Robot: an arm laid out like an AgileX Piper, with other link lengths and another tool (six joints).
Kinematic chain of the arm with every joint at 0, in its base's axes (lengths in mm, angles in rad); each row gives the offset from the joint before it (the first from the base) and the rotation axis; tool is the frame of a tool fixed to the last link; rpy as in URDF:
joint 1: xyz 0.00 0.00 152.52 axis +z
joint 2: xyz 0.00 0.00 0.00 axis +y
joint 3: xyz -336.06 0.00 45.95 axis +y
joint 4: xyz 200.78 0.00 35.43 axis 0.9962 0 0.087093
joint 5: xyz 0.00 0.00 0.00 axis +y
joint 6: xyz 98.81 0.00 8.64 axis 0.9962 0 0.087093
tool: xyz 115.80 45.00 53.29 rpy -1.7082 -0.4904 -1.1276
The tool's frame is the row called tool.
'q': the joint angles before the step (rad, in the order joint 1, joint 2, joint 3, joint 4, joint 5, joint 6). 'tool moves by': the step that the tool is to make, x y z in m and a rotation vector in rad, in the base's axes. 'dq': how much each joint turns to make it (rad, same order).
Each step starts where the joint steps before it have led.
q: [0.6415 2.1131 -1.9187 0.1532 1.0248 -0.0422]
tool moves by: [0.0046 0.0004 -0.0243 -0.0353 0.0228 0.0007]
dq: [0.0001 0.0433 -0.0002 -0.0150 -0.0039 0.0009]
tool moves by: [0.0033 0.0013 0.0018 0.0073 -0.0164 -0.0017]
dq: [0.0000 0.0008 -0.0010 -0.0036 -0.0174 -0.0002]
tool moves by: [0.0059 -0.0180 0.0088 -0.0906 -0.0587 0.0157]
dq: [-0.0013 -0.0164 -0.0448 -0.1099 0.0683 0.0016]
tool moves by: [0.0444 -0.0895 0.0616 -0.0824 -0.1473 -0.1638]
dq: [-0.1235 -0.1069 -0.0625 -0.1668 0.0930 0.0398]
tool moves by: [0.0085 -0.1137 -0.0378 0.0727 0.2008 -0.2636]
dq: [-0.2646 -0.0589 0.2218 0.1421 -0.0042 0.0002]
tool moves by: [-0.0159 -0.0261 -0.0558 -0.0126 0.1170 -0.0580]
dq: [-0.0499 0.0122 0.1983 0.0130 -0.0937 0.0053]
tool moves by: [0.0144 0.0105 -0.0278 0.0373 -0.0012 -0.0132]
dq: [0.0030 0.0653 0.0268 0.0397 -0.1008 -0.0001]
